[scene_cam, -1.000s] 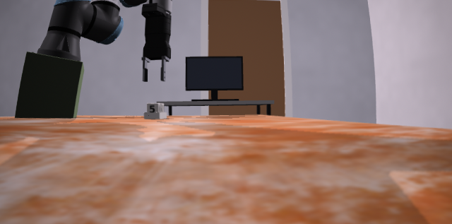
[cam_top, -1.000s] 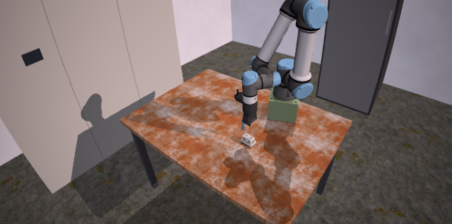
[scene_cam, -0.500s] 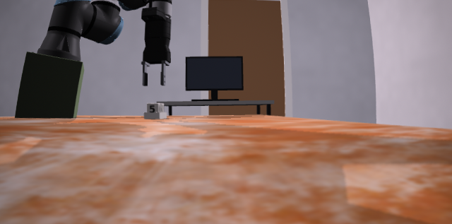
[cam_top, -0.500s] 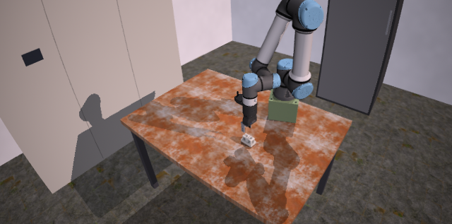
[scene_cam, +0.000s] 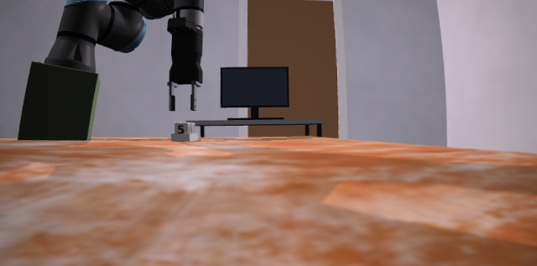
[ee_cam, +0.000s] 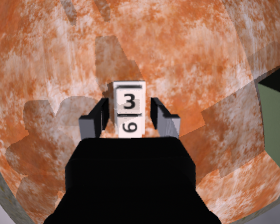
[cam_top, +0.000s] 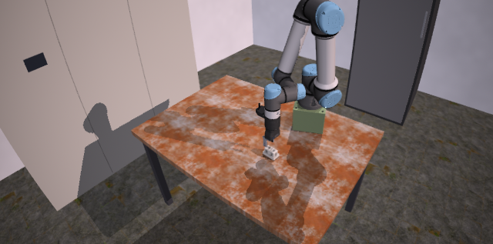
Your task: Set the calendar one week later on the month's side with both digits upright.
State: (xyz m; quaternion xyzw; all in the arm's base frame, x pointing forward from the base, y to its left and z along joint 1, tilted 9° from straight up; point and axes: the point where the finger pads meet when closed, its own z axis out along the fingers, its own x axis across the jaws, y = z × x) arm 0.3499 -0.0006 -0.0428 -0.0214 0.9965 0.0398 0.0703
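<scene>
The white tray lies 2 cm to the left of my hand and 8 cm below it.
</scene>
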